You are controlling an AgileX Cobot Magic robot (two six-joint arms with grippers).
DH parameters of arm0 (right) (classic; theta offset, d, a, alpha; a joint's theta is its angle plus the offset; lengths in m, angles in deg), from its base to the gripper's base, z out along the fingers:
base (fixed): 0 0 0 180
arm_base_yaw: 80.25 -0.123 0 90
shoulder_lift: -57.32 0 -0.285 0
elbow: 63.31 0 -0.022 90
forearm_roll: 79.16 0.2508 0 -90
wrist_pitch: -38.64 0 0.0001 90
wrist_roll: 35.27 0.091 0 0
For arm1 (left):
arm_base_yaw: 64.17 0.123 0 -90
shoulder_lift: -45.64 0 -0.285 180
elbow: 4.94 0 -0.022 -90
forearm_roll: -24.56 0.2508 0 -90
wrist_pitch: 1.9 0 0.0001 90
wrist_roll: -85.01 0.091 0 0
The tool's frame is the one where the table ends.
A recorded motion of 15 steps. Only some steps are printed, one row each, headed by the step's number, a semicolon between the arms.
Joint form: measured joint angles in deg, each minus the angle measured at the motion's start. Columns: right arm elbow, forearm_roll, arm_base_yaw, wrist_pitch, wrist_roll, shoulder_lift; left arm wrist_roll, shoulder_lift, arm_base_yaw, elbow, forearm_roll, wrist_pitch.
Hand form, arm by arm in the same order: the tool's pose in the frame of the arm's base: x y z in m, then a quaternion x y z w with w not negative. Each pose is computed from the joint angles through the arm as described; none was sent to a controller.
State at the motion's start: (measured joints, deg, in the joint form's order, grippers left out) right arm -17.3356 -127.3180 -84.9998 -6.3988 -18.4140 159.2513; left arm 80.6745 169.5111 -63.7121 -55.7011 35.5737 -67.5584
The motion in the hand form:
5: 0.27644 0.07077 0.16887 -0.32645 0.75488 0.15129 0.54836; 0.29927 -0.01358 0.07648 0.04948 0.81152 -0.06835 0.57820
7: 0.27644 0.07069 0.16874 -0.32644 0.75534 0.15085 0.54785; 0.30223 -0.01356 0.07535 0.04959 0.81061 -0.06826 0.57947
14: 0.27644 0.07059 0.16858 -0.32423 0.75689 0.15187 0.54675; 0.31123 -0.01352 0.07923 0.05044 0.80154 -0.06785 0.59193
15: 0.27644 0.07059 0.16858 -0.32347 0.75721 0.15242 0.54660; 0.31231 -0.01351 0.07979 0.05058 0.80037 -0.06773 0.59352
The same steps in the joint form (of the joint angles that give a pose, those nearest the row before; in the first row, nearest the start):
5: 0.00 0.00 0.00 0.34 0.21 0.00; -0.07 2.23 0.00 2.52 0.10 0.00
7: 0.00 0.00 0.00 0.43 0.21 0.00; -0.07 2.75 0.00 3.22 0.10 0.00
14: 0.00 0.00 0.00 0.55 0.54 0.00; -0.14 2.87 0.00 5.12 0.13 0.00
15: 0.00 0.00 0.00 0.55 0.65 0.00; -0.14 2.87 0.00 5.35 0.12 0.00

